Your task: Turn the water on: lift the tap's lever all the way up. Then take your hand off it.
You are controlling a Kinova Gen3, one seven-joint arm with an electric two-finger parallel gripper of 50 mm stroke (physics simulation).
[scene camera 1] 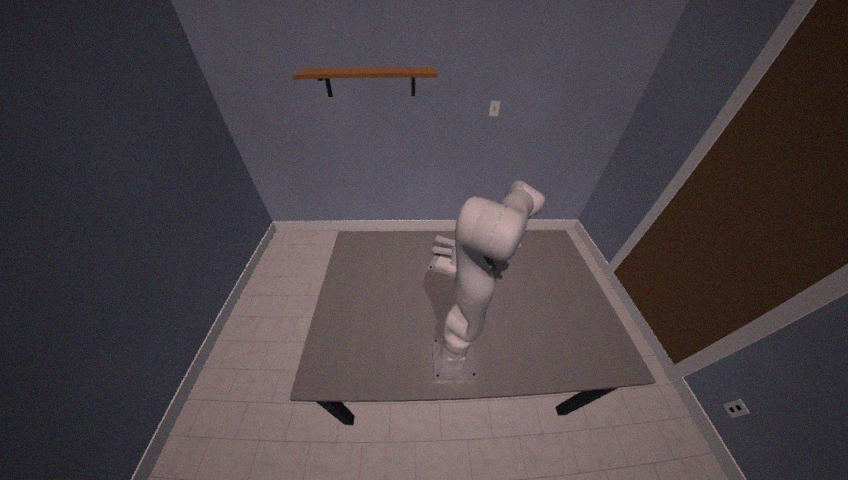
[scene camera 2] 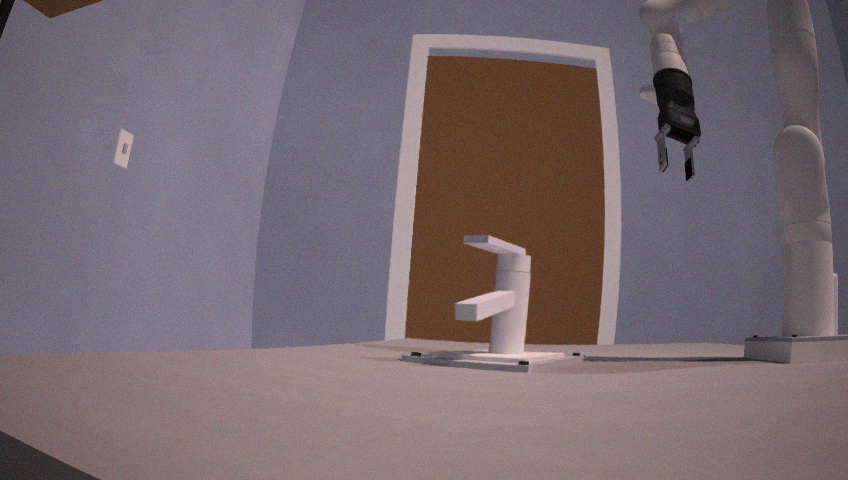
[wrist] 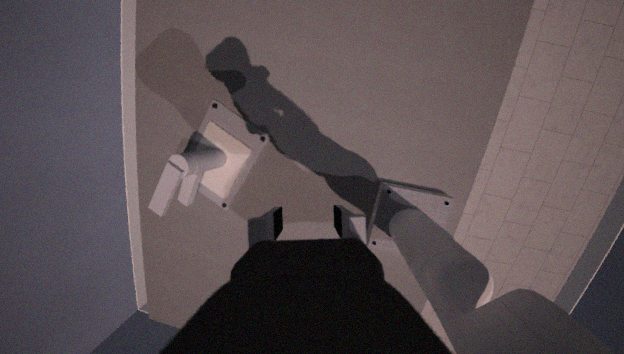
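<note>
There's my gripper (scene camera 2: 677, 173), and I see that same gripper (wrist: 308, 217) as well. I can also see a lever (scene camera 2: 510, 257), with the lever (wrist: 178, 166) visible there too, and I see a base plate (scene camera 2: 523, 366).
</note>
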